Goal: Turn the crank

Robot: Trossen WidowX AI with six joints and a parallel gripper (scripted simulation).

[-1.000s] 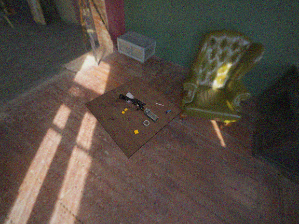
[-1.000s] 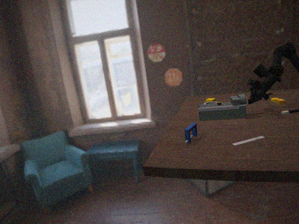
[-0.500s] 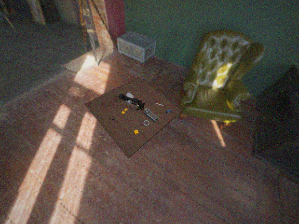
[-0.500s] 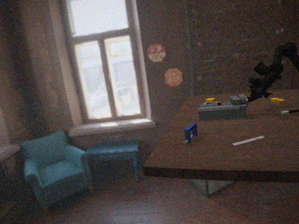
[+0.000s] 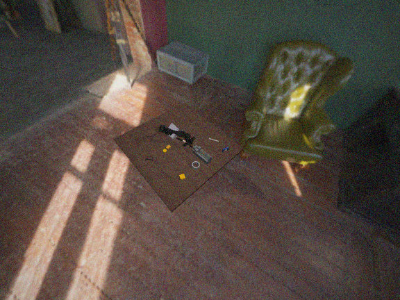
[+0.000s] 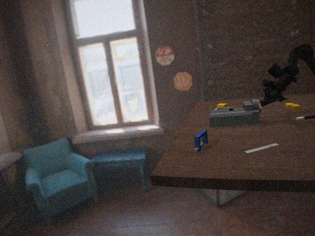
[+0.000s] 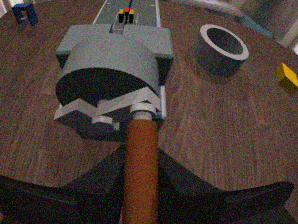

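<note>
Right now my gripper tip is 160 mm short of the red pointer and 60 mm to the right of it. Round my gripper tip: yellow block: 270 mm ahead, 320 mm to the right, 70 mm below; then white strip: 10 mm ahead, 380 mm to the left, 80 mm below; then crank handle: 20 mm behind, 20 mm above.
</note>
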